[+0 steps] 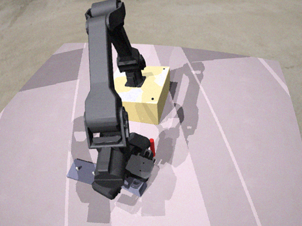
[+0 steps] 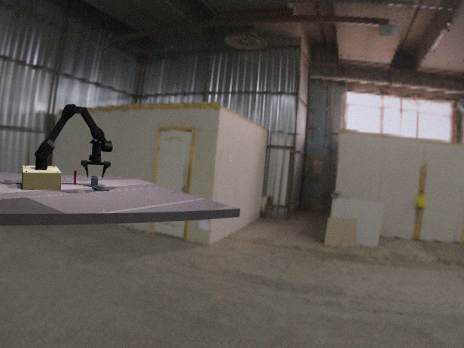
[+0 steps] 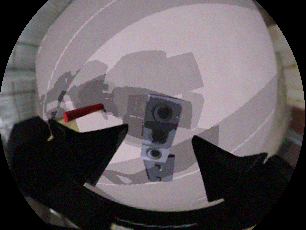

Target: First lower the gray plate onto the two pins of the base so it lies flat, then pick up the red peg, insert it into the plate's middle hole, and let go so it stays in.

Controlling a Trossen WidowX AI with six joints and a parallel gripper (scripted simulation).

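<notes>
Now: the gray plate 10 mm below my gripper tip. From my gripper tip the other things lie so: base: 150 mm to the right, 40 mm below; red peg: 120 mm behind, 30 mm to the left, 10 mm below.
</notes>
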